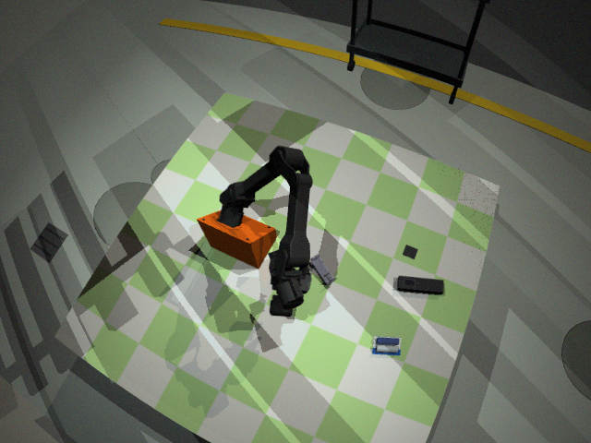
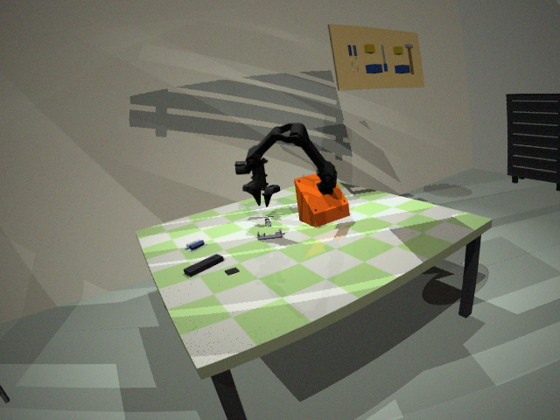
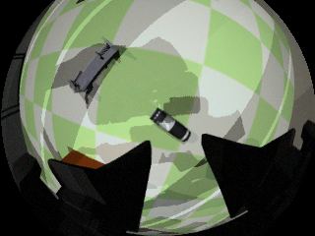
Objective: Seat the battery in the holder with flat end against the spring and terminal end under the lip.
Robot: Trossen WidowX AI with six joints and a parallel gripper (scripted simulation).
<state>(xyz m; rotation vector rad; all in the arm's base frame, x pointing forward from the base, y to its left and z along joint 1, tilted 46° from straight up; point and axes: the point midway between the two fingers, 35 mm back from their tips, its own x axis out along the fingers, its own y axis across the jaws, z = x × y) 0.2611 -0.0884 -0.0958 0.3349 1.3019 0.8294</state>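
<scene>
Right now my gripper tip is 10 mm past the battery, 10 mm to the left of it and 80 mm above it. Also, from my gripper tip: black square: 320 mm ahead, 330 mm to the left, 90 mm below; then black bar: 390 mm ahead, 230 mm to the left, 80 mm below; then blue-and-white battery pack: 350 mm ahead, 10 mm to the right, 80 mm below.
</scene>
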